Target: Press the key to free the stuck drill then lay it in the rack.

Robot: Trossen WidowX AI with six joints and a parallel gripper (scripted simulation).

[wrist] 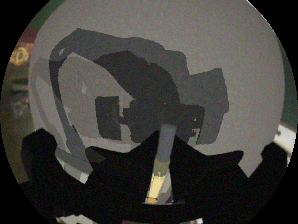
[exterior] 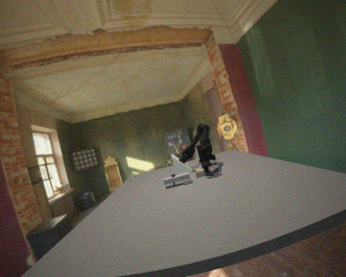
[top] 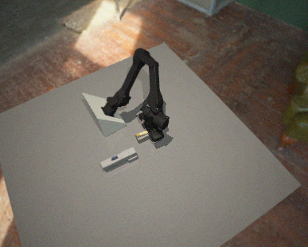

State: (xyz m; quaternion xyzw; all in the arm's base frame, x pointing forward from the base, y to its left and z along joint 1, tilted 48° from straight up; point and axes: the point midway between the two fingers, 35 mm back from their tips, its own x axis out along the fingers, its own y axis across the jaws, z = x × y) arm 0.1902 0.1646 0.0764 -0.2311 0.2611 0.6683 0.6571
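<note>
My gripper tip is now 40 mm to the left of the drill and 40 mm below it. Also, from my gripper tip: light grey fixture block: 220 mm to the right, 60 mm ahead, 30 mm above; blue key: 250 mm to the right, 60 mm ahead, 40 mm above.
</note>
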